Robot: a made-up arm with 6 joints. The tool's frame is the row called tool.
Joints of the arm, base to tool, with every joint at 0 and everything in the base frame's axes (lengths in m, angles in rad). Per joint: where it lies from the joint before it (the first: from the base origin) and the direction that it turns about. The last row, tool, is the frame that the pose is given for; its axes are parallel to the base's.
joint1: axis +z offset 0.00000 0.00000 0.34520
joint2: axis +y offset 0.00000 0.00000 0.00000
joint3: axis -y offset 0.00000 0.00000 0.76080
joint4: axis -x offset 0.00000 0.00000 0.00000
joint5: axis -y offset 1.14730 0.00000 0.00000
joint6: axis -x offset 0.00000 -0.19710 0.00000
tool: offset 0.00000 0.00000 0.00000
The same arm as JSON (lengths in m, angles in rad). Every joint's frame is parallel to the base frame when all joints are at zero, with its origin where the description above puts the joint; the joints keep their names.
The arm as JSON. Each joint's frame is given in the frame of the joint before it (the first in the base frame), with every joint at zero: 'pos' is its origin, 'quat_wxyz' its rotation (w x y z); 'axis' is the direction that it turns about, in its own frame. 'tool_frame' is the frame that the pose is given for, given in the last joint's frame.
{
  "length_unit": "m",
  "angle_unit": "rad",
  "joints": [
    {
      "joint": "joint1",
      "pos": [
        0.0,
        0.0,
        0.3452
      ],
      "quat_wxyz": [
        1.0,
        0.0,
        0.0,
        0.0
      ],
      "axis": "+z"
    },
    {
      "joint": "joint2",
      "pos": [
        0.0,
        0.0,
        0.0
      ],
      "quat_wxyz": [
        1.0,
        0.0,
        0.0,
        0.0
      ],
      "axis": "+y"
    },
    {
      "joint": "joint3",
      "pos": [
        0.0,
        0.0,
        0.7608
      ],
      "quat_wxyz": [
        1.0,
        0.0,
        0.0,
        0.0
      ],
      "axis": "-y"
    },
    {
      "joint": "joint4",
      "pos": [
        0.0,
        0.0,
        0.0
      ],
      "quat_wxyz": [
        1.0,
        0.0,
        0.0,
        0.0
      ],
      "axis": "-x"
    },
    {
      "joint": "joint5",
      "pos": [
        1.1473,
        0.0,
        0.0
      ],
      "quat_wxyz": [
        1.0,
        0.0,
        0.0,
        0.0
      ],
      "axis": "-y"
    },
    {
      "joint": "joint6",
      "pos": [
        0.0,
        -0.1971,
        0.0
      ],
      "quat_wxyz": [
        1.0,
        0.0,
        0.0,
        0.0
      ],
      "axis": "-x"
    }
  ],
  "tool_frame": {
    "pos": [
      0.0,
      0.0,
      0.0
    ],
    "quat_wxyz": [
      1.0,
      0.0,
      0.0,
      0.0
    ]
  }
}

